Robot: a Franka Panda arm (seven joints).
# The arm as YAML. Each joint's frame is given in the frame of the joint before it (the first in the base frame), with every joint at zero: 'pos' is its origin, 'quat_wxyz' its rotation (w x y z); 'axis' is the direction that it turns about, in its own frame. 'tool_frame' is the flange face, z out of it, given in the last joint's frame.
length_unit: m
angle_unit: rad
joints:
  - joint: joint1
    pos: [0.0, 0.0, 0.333]
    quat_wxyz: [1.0, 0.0, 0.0, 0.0]
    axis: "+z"
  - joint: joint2
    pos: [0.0, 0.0, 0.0]
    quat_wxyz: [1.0, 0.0, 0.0, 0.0]
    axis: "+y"
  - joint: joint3
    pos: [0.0, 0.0, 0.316]
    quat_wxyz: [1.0, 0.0, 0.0, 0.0]
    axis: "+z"
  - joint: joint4
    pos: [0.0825, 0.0, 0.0]
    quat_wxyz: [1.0, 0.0, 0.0, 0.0]
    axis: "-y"
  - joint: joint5
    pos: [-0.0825, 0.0, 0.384]
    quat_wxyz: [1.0, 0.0, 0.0, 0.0]
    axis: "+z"
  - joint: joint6
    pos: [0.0, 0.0, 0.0]
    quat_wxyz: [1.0, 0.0, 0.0, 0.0]
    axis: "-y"
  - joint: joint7
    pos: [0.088, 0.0, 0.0]
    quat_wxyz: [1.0, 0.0, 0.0, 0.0]
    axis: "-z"
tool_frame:
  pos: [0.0, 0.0, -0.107]
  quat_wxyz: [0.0, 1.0, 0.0, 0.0]
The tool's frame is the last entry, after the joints.
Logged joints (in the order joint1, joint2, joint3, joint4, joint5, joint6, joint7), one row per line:
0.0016 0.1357 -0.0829 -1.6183 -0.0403 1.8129 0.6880
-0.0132 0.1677 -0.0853 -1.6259 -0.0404 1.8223 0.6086
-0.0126 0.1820 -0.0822 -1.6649 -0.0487 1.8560 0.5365
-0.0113 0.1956 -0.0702 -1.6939 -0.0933 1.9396 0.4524
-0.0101 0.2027 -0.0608 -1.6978 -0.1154 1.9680 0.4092
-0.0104 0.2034 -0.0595 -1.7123 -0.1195 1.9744 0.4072
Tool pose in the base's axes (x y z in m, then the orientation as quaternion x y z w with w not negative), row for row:
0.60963 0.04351 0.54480 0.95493 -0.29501 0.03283 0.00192
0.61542 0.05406 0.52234 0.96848 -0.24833 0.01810 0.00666
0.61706 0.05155 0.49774 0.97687 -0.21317 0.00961 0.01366
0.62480 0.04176 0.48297 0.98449 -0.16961 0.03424 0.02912
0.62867 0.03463 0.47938 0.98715 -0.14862 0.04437 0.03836
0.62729 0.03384 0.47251 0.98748 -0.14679 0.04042 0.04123
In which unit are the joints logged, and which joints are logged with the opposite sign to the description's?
The joints are logged in radians. Opposite sign: joint1, joint3.
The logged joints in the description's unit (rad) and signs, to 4 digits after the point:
-0.0016 0.1357 0.0829 -1.6183 -0.0403 1.8129 0.6880
0.0132 0.1677 0.0853 -1.6259 -0.0404 1.8223 0.6086
0.0126 0.1820 0.0822 -1.6649 -0.0487 1.8560 0.5365
0.0113 0.1956 0.0702 -1.6939 -0.0933 1.9396 0.4524
0.0101 0.2027 0.0608 -1.6978 -0.1154 1.9680 0.4092
0.0104 0.2034 0.0595 -1.7123 -0.1195 1.9744 0.4072

